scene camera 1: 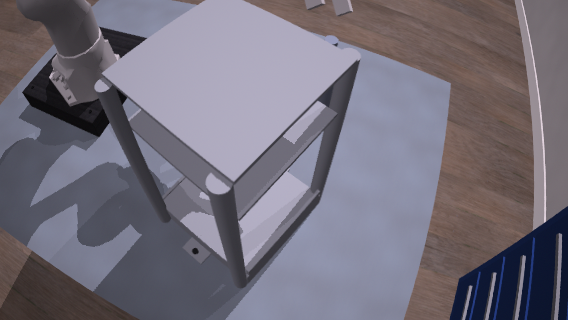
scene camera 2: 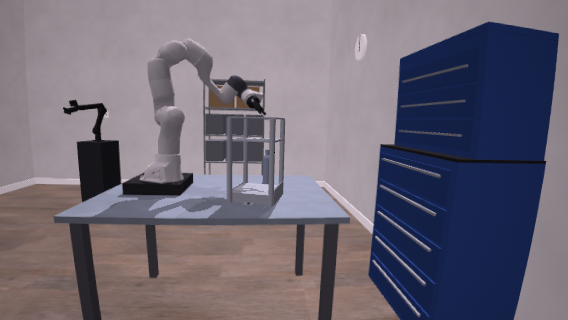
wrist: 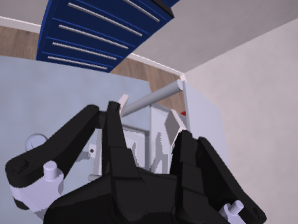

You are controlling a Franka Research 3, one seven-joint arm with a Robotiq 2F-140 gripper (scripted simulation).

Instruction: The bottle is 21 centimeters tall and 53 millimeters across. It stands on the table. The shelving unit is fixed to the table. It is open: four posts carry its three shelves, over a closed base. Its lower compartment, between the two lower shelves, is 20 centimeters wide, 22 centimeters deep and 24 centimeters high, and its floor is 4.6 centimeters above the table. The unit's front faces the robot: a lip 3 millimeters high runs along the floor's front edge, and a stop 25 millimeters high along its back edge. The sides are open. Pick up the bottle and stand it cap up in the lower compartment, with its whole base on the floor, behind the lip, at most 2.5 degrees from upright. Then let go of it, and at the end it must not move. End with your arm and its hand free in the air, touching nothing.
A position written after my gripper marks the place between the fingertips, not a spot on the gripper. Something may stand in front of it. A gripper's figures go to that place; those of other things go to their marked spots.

My gripper (wrist: 147, 110) is 21 cm from the lens. A shelving unit (wrist: 203, 118) is 33 cm from the lens.
